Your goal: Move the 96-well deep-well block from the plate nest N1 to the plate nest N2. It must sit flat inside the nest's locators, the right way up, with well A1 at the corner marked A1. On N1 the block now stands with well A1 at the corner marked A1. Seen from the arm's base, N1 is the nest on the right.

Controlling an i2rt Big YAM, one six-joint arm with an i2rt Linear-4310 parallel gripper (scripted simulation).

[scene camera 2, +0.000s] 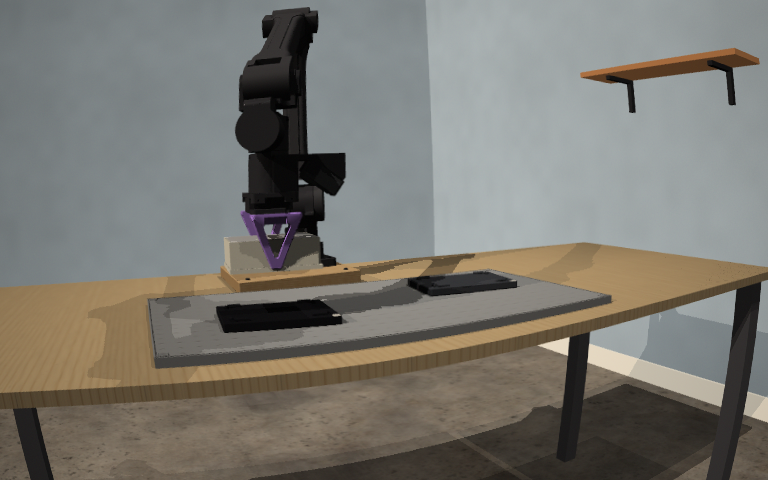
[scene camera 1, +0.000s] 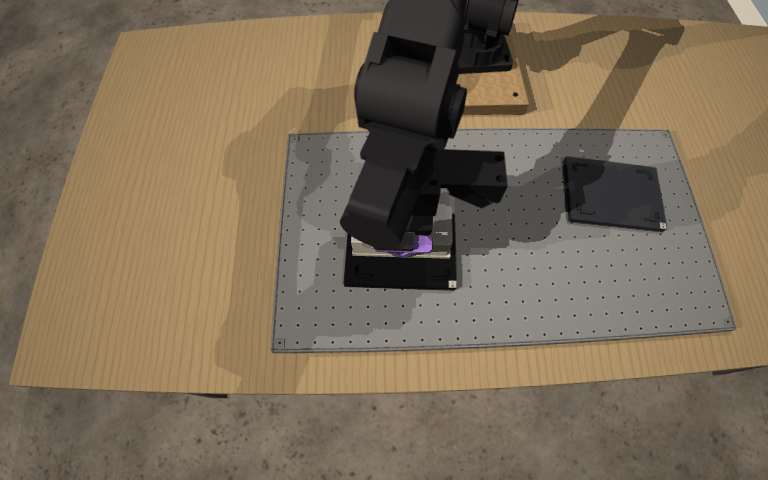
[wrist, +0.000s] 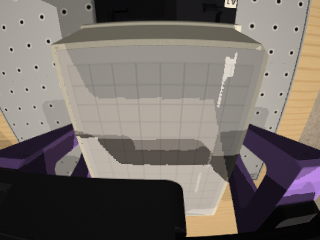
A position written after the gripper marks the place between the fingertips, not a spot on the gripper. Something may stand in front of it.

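A cream 96-well deep-well block (wrist: 172, 100) is visible. A black plate nest N2 (scene camera 1: 620, 197) (scene camera 2: 460, 283) is visible too, as is the gripper (scene camera 2: 271, 264) (scene camera 1: 402, 226) (wrist: 160, 120).
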